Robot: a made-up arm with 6 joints.
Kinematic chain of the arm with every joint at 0, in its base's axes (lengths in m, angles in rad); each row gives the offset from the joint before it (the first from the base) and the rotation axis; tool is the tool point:
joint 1: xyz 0 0 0.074 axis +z
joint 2: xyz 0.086 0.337 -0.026 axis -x
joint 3: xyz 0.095 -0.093 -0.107 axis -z
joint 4: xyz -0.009 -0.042 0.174 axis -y
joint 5: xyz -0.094 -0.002 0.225 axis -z
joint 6: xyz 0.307 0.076 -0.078 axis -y
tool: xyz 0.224 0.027 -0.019
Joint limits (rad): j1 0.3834..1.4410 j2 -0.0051..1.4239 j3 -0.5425..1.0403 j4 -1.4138..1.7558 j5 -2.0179..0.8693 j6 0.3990..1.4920
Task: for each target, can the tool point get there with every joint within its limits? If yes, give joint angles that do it. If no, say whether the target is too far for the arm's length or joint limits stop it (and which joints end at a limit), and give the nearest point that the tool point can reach.
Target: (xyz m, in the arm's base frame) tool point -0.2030 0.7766 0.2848
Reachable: yes | joints 0.4987 0.6976 0.5698 1.2456 -0.3866 0.5709
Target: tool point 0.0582 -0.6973 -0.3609
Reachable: no: joint limits stop it (at a limit: joint 1, joint 3, joint 5) | nearest point -0.1508 -0.2745 -0.1400 | short by 0.521 m
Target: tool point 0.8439 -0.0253 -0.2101
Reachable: no: joint limits stop it (at a limit: joint 1, joint 2, joint 5) | nearest point 0.5364 0.1026 -0.0820 | short by 0.357 m
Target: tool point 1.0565 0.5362 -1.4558
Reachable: no: too far | nearest point 0.3035 0.4125 -0.3869 | short by 1.313 m
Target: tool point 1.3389 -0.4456 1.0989
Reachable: no: too far | nearest point 0.4579 0.0708 0.4198 | short by 1.226 m
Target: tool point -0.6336 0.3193 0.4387
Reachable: yes | joints 1.2275 0.7319 0.8345 1.1397 0.1255 0.9326
